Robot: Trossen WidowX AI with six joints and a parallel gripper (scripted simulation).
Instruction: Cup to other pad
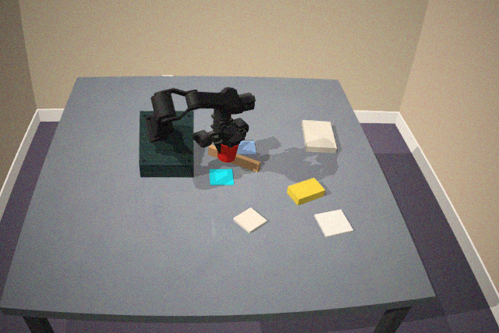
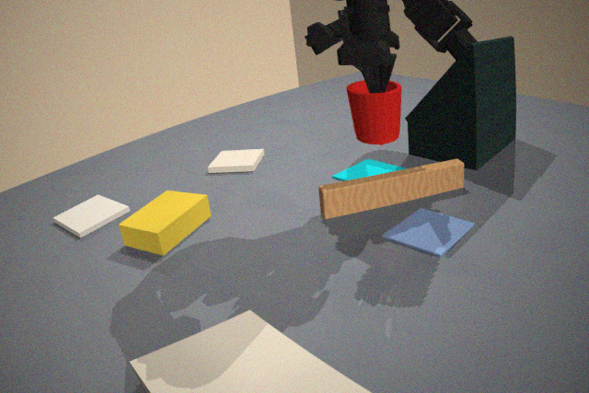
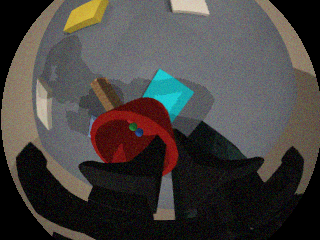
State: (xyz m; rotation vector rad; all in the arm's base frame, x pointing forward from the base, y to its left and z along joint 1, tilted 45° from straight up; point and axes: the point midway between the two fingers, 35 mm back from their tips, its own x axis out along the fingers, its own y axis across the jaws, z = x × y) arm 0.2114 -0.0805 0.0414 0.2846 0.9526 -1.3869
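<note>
My gripper tip is now 60 mm short of the wooden bar, 60 mm to the right of it and 90 mm above it. Also, from my gripper tip: red cup 30 mm ahead, 10 mm to the left; light blue pad 120 mm ahead, 140 mm to the left, 110 mm below; yellow block 280 mm ahead, 140 mm to the right, 90 mm below.
</note>
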